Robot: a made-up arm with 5 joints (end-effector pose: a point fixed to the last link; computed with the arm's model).
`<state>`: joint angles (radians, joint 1 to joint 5).
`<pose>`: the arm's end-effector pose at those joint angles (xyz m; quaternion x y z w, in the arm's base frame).
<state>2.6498 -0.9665 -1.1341 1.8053 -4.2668</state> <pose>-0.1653 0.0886 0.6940 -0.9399 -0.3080 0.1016 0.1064</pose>
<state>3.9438 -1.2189 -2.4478 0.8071 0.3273</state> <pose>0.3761 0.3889 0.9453 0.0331 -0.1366 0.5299 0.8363</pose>
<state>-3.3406 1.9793 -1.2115 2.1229 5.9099</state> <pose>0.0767 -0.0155 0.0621 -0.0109 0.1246 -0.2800 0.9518</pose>
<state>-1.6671 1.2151 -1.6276 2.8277 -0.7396</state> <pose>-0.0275 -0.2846 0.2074 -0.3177 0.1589 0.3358 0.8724</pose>
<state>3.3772 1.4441 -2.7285 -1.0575 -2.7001</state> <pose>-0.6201 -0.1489 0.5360 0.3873 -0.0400 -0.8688 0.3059</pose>
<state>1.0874 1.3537 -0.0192 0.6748 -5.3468</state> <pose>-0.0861 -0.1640 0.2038 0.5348 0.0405 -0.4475 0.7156</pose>
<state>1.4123 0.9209 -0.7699 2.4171 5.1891</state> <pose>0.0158 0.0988 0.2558 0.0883 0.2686 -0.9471 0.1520</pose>
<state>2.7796 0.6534 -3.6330 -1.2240 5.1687</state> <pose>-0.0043 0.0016 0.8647 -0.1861 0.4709 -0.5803 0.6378</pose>
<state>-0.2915 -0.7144 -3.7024 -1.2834 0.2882</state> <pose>-0.4320 0.1296 0.4605 -0.9178 0.2738 0.2874 0.0005</pose>
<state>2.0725 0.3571 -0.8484 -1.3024 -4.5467</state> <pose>-0.2329 0.4247 0.5394 -0.6153 -0.1044 0.2559 0.7382</pose>
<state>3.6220 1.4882 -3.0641 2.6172 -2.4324</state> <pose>-0.4698 -0.2448 0.2411 -0.8618 0.0990 -0.4120 0.2788</pose>
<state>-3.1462 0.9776 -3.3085 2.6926 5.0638</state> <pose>-0.5031 0.0023 0.5756 -0.5614 0.8077 -0.1034 0.1473</pose>
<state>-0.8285 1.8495 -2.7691 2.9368 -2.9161</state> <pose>0.2444 -0.2664 0.0747 -0.2681 -0.4607 -0.2513 0.8079</pose>
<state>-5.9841 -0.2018 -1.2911 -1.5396 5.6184</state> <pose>0.2002 0.0617 0.8846 0.0484 0.0253 0.9819 0.1816</pose>
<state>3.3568 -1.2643 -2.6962 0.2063 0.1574</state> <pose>0.7038 0.1538 0.7363 -0.0087 0.3014 0.1766 0.9370</pose>
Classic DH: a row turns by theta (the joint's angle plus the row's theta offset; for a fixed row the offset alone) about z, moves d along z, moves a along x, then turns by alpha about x. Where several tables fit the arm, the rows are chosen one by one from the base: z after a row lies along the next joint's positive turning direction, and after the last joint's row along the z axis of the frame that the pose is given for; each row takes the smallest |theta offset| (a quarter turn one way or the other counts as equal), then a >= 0, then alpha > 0; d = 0 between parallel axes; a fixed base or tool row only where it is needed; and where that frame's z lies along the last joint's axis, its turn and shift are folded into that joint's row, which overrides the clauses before.
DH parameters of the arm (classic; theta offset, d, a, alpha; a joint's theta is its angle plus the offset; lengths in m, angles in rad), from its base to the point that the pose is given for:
joint 1: 0 0.38 0 -1.5708
joint 2: -1.3848 0 0.292 0
joint 3: -0.4097 0 -0.32 0
joint 4: -1.347 0 -0.12 1.5708
joint 5: 3.1416 0.154 0 0

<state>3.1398 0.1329 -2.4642 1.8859 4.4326</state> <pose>-0.4433 0.0008 0.8365 0.7786 -0.5875 -0.1765 0.1327</pose>
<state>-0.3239 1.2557 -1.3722 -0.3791 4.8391</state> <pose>0.5452 -0.1830 0.0375 0.8213 0.5150 0.1555 0.1896</pose>
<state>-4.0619 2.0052 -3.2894 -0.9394 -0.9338</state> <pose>-0.3672 0.4826 0.3790 0.0030 -0.4431 -0.7171 0.5381</pose>
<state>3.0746 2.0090 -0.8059 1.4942 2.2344</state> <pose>0.2028 -0.0136 0.1184 0.2011 0.0898 0.8620 0.4566</pose>
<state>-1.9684 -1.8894 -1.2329 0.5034 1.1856</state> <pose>0.1477 0.3517 0.8481 -0.0016 -0.2584 0.8930 0.3685</pose>
